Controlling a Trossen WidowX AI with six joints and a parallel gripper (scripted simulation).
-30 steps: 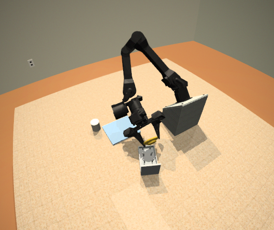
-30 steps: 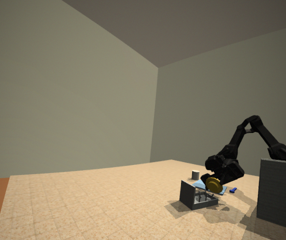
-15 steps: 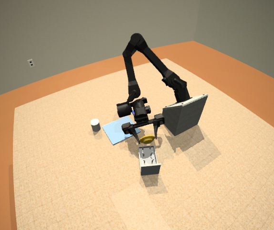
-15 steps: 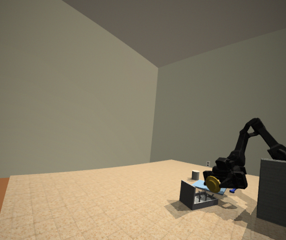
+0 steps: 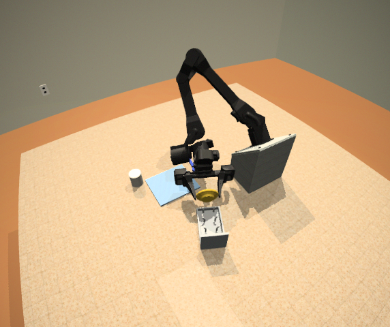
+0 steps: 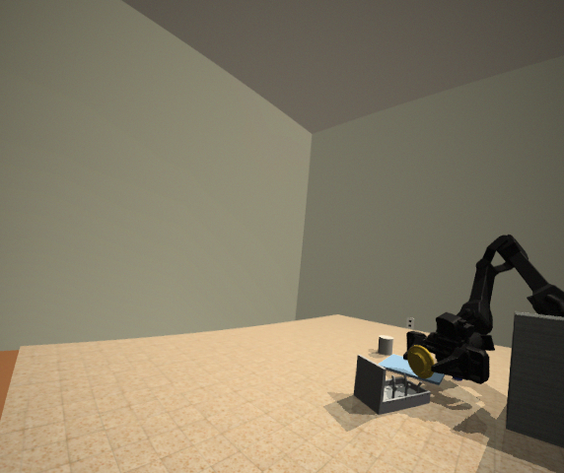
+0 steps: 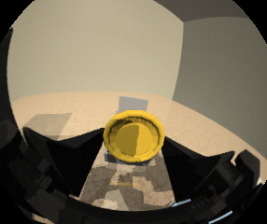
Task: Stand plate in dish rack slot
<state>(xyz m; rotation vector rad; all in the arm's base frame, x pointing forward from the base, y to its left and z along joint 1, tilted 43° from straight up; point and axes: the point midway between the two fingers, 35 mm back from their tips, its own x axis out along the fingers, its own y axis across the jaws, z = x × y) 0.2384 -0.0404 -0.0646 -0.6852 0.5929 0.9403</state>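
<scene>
My gripper tip is now 60 mm to the right of the grey dish rack, 40 mm above it and 30 mm short of it. Round my gripper tip: light blue mat: 160 mm to the right, 60 mm below, 30 mm ahead; yellow plate: 10 mm to the right; blue spoon: 190 mm to the right, 70 mm behind, 60 mm below.
</scene>
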